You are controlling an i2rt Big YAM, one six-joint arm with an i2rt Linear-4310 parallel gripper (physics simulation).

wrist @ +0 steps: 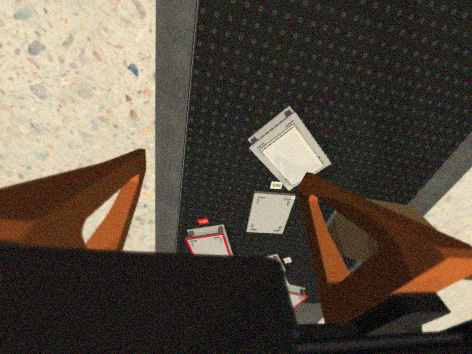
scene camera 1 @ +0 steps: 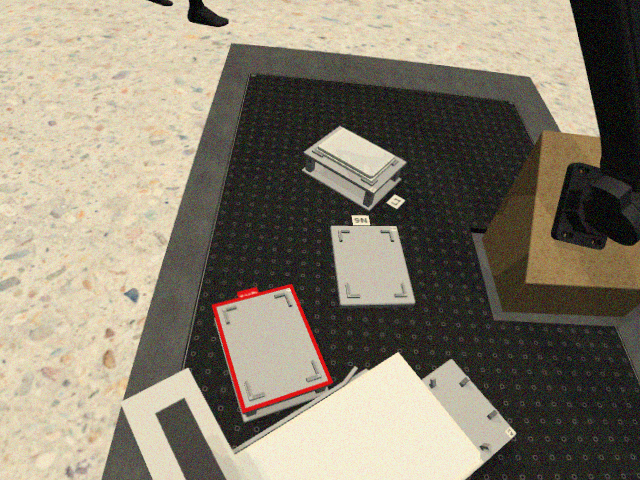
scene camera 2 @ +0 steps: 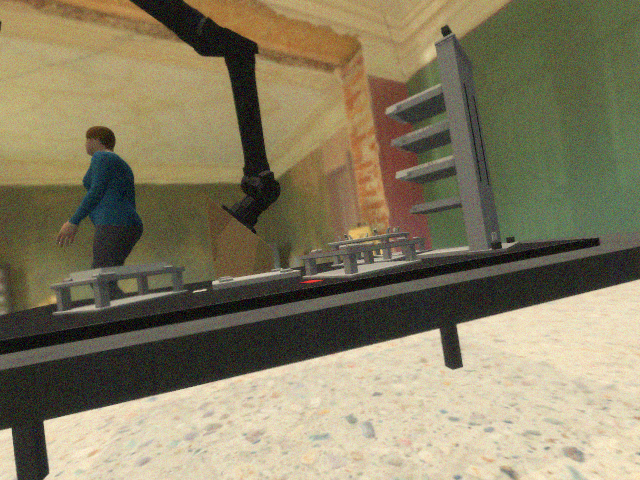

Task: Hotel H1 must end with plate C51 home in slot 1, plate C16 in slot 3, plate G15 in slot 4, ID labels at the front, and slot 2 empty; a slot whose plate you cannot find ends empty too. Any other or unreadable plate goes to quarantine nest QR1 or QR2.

same spot on flat grey nest: (wrist: pixel 269 211) = (scene camera 2: pixel 245 277)
